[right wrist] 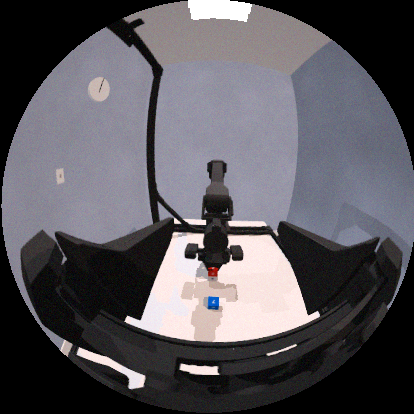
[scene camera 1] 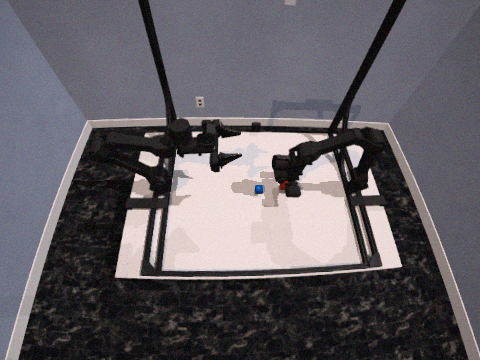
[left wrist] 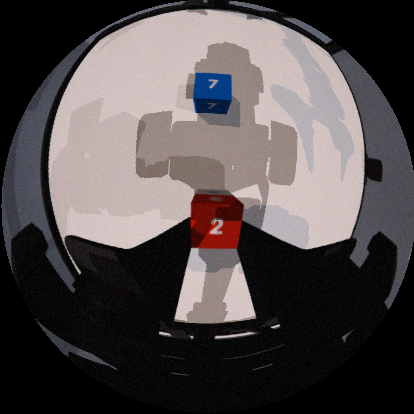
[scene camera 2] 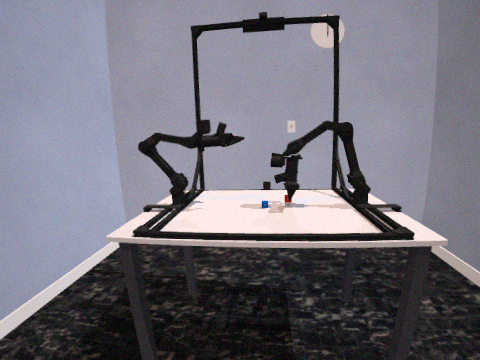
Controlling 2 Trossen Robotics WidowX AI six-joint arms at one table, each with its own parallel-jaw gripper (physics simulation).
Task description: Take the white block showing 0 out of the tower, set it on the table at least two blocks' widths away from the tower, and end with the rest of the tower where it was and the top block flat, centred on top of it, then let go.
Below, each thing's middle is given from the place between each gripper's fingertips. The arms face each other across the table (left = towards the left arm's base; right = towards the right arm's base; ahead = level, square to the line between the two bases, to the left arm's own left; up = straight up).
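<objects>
The red block showing 2 [left wrist: 215,219] is 1 cm to the right of my left hand. As for the left gripper itself, my left gripper is 12 cm to the left of the blue block showing 7 [left wrist: 212,91] and 2 cm above it.
The red block showing 2 is 210 mm to the left of my right hand and 300 mm below it. I see, too, that my right gripper is 330 mm above the blue block showing 7 and 100 mm to the right of it.
</objects>
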